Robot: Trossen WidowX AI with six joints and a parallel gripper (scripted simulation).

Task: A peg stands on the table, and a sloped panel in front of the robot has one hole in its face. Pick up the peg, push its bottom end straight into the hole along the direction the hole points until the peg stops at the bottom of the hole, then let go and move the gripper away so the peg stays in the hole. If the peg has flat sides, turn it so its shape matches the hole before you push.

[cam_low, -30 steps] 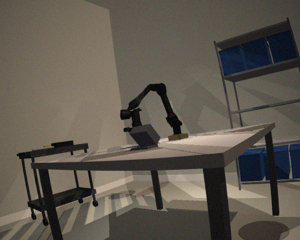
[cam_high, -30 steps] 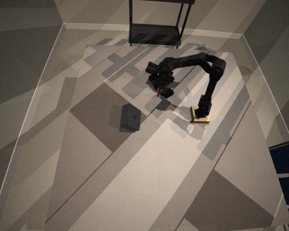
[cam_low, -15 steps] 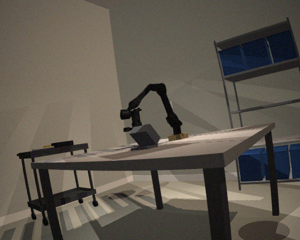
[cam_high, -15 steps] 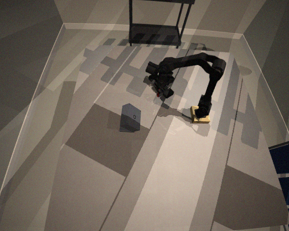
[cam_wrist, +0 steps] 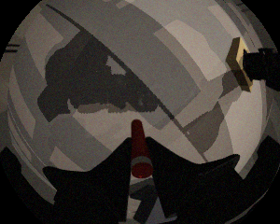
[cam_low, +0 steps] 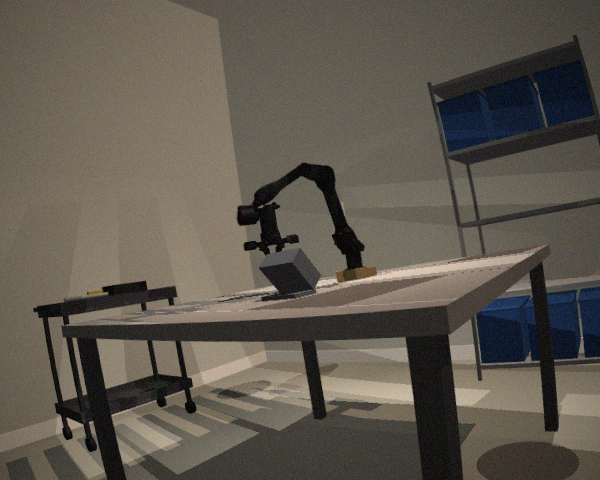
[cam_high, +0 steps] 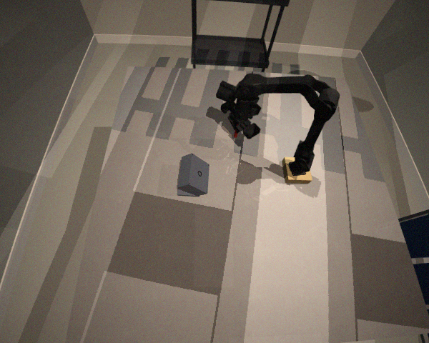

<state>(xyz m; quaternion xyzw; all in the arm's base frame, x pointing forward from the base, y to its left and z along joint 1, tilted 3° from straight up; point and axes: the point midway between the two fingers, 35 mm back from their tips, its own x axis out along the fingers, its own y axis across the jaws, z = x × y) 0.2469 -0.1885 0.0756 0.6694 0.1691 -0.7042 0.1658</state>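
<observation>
Right now my gripper tip is 210 mm short of the grey-blue panel block, 180 mm to the right of it and 20 mm above it. Also, from my gripper tip: red peg 20 mm above.
</observation>
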